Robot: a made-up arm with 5 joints.
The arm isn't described. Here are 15 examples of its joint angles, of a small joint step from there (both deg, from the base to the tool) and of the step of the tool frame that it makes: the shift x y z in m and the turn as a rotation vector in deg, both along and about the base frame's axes.
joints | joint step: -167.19 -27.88 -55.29 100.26 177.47 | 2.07 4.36 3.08 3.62 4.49
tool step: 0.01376 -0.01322 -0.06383 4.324 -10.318 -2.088
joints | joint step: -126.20 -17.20 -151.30 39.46 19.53 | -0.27 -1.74 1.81 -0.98 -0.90
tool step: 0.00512 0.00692 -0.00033 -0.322 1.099 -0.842
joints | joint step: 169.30 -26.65 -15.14 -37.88 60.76 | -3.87 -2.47 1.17 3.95 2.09
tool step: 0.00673 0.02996 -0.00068 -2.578 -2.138 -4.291
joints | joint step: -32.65 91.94 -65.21 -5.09 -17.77 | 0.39 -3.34 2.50 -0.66 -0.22
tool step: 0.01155 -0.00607 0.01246 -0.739 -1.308 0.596
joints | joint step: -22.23 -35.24 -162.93 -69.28 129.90 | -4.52 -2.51 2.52 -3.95 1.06
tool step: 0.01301 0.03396 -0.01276 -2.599 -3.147 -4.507
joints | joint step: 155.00 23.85 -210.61 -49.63 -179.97 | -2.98 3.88 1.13 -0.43 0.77
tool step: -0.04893 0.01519 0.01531 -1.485 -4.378 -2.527
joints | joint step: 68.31 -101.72 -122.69 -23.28 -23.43 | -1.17 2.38 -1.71 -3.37 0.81
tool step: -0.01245 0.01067 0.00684 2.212 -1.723 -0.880
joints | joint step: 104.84 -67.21 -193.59 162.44 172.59 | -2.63 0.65 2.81 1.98 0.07
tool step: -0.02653 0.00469 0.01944 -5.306 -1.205 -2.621
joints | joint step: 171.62 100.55 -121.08 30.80 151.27 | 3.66 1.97 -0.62 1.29 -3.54
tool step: 0.01460 -0.03560 -0.01625 -1.008 -2.542 7.127
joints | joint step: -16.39 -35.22 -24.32 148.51 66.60 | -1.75 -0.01 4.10 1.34 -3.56
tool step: -0.02109 -0.00042 -0.01931 5.011 4.127 -1.853
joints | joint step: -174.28 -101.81 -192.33 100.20 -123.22 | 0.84 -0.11 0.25 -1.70 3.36
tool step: 0.00209 0.01085 -0.00291 0.682 1.642 4.090
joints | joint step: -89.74 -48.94 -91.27 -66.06 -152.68 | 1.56 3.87 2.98 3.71 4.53
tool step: 0.00051 -0.07482 0.00549 10.525 1.817 5.791
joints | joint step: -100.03 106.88 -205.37 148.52 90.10 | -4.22 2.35 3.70 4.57 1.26
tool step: -0.03906 0.02547 -0.04607 10.604 -1.219 -4.925
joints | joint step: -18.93 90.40 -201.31 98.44 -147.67 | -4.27 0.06 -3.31 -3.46 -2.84
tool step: -0.02362 -0.04881 0.03604 -3.134 -5.981 -1.531
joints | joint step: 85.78 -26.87 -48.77 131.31 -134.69 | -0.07 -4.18 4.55 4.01 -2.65
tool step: -0.00158 -0.02682 -0.00410 -4.201 2.563 1.340
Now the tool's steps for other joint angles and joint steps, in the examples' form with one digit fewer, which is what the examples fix.
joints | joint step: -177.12 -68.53 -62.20 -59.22 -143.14 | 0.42 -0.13 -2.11 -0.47 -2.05
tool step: 0.0198 0.0014 0.0045 -0.55 2.68 -1.59
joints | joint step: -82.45 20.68 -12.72 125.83 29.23 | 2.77 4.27 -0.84 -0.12 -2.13
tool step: -0.0023 0.0125 -0.0018 3.50 -0.96 1.25
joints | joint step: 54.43 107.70 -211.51 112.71 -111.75 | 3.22 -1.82 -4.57 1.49 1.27
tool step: -0.0380 0.0123 0.0583 3.98 -2.86 1.96
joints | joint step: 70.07 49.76 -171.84 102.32 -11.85 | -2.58 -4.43 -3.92 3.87 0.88
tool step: 0.0069 -0.0607 0.0697 4.30 -1.31 -3.39
